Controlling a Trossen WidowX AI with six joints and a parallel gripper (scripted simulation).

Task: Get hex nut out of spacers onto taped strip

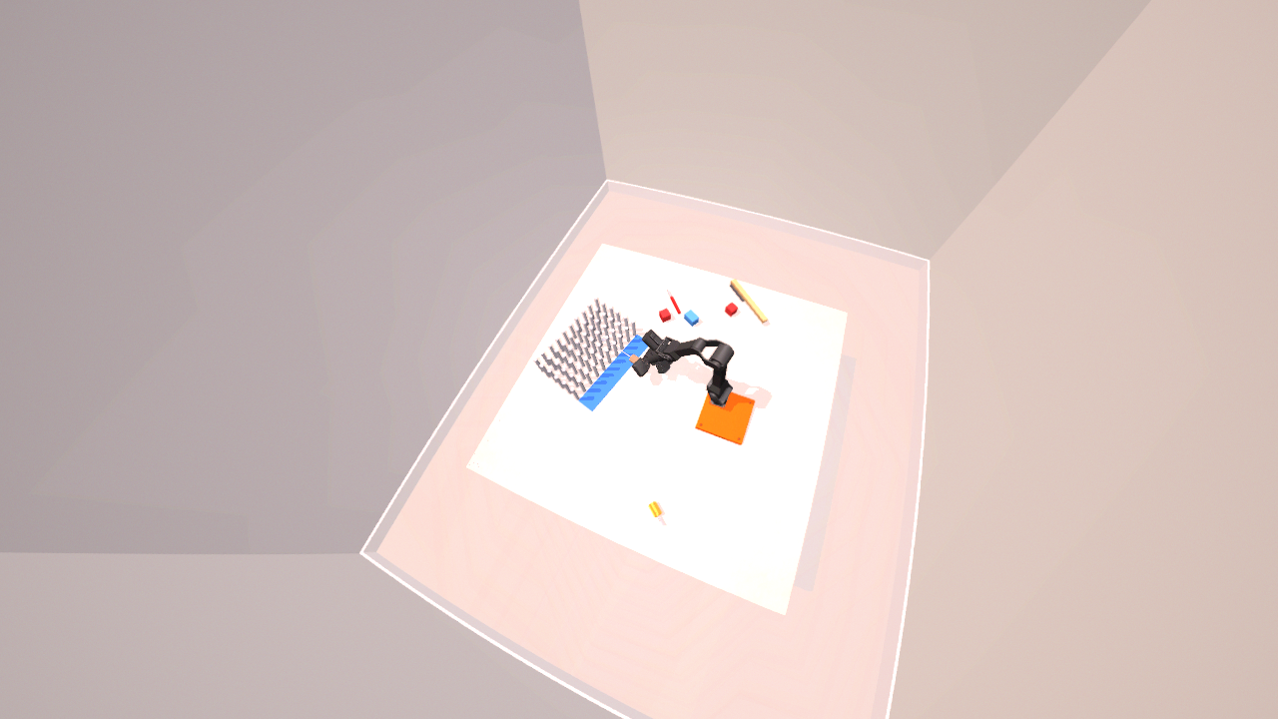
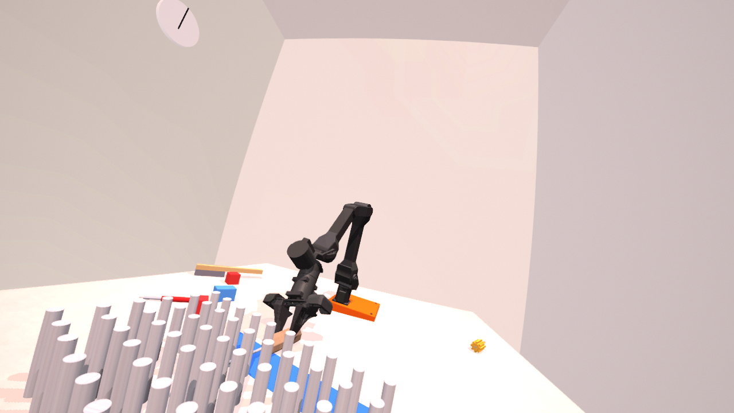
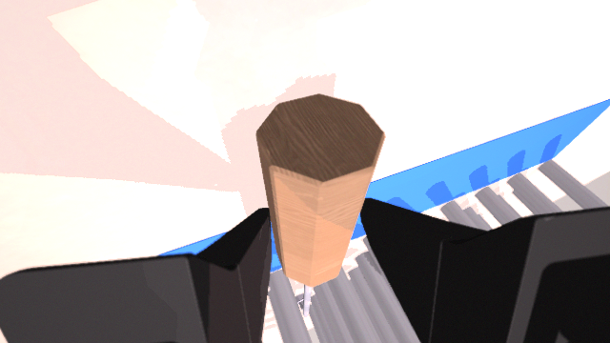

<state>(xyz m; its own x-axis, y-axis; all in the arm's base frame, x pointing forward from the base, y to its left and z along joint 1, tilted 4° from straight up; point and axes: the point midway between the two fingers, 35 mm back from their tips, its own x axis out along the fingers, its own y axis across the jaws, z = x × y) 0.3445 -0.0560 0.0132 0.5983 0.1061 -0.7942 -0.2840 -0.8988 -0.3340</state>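
The hook tool is 100 mm ahead of my gripper tip, 30 mm to the right of it and 10 mm below it. Round my gripper tip: blue block (150 mm behind, 290 mm to the right); then blue taped strip (90 mm ahead, 60 mm to the left, 20 mm below); then red-handled tool (20 mm behind, 380 mm to the right, 10 mm below).
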